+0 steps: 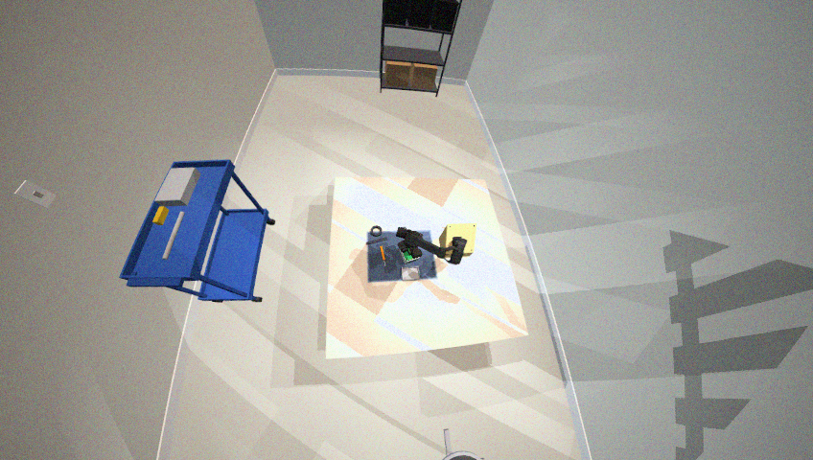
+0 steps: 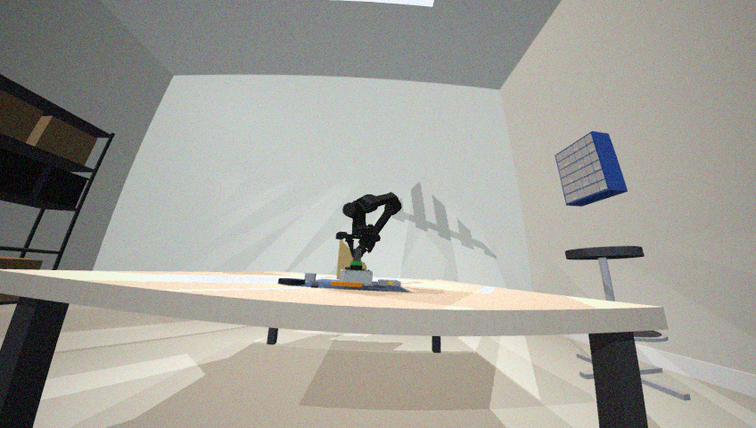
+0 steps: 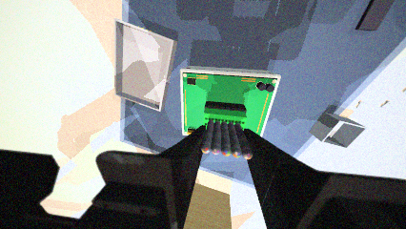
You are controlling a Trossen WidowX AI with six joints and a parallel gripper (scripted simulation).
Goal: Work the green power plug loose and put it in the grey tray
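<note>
The green power plug is 2 cm below my gripper tip. Also, from my gripper tip: blue mat 11 cm below, 5 cm ahead; dark bar 21 cm ahead, 11 cm to the right, 10 cm below.
</note>
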